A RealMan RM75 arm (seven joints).
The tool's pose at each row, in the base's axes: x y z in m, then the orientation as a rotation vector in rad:
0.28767 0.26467 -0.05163 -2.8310 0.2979 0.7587
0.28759 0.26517 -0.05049 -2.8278 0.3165 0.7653
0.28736 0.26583 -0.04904 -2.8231 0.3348 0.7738
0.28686 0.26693 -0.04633 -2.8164 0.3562 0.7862
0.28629 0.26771 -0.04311 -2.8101 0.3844 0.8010
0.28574 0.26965 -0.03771 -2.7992 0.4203 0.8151
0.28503 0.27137 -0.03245 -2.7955 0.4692 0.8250
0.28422 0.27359 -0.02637 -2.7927 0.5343 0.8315
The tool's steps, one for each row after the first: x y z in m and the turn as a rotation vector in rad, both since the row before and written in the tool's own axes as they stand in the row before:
-0.00072 -0.00062 -0.00081 0.0025 -0.0035 0.0128
-0.00104 -0.00076 -0.00096 0.0031 -0.0051 0.0126
-0.00201 -0.00126 -0.00178 0.0038 -0.0078 0.0150
-0.00231 -0.00098 -0.00223 0.0029 -0.0086 0.0200
-0.00374 -0.00229 -0.00375 0.0075 -0.0089 0.0245
-0.00383 -0.00195 -0.00356 0.0025 -0.0029 0.0339
-0.00456 -0.00233 -0.00404 0.0026 0.0010 0.0447

